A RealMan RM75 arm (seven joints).
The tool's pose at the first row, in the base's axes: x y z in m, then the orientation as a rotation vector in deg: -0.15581 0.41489 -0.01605 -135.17 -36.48 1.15
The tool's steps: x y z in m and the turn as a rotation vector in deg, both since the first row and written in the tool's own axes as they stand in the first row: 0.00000 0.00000 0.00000 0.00 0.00 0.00; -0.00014 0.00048 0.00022 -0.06 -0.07 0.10; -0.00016 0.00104 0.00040 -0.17 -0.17 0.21; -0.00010 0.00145 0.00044 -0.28 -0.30 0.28; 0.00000 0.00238 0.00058 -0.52 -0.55 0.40; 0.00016 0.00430 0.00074 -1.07 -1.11 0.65; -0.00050 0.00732 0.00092 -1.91 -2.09 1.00; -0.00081 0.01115 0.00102 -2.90 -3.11 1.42; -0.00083 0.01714 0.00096 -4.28 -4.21 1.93; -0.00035 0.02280 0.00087 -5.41 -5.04 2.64; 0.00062 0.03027 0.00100 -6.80 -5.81 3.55
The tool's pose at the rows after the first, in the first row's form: -0.15581 0.41489 -0.01605 -135.17 -36.48 1.15; -0.15576 0.41465 -0.01654 -135.27 -36.40 1.26; -0.15557 0.41439 -0.01703 -135.42 -36.34 1.39; -0.15534 0.41418 -0.01731 -135.57 -36.34 1.54; -0.15487 0.41371 -0.01798 -135.87 -36.35 1.82; -0.15392 0.41264 -0.01928 -136.55 -36.41 2.42; -0.15320 0.41050 -0.02140 -137.59 -36.59 3.48; -0.15181 0.40795 -0.02392 -138.79 -36.72 4.59; -0.14919 0.40403 -0.02761 -140.41 -36.84 5.73; -0.14627 0.40053 -0.03100 -141.81 -36.55 6.72; -0.14216 0.39622 -0.03562 -143.51 -36.00 7.66
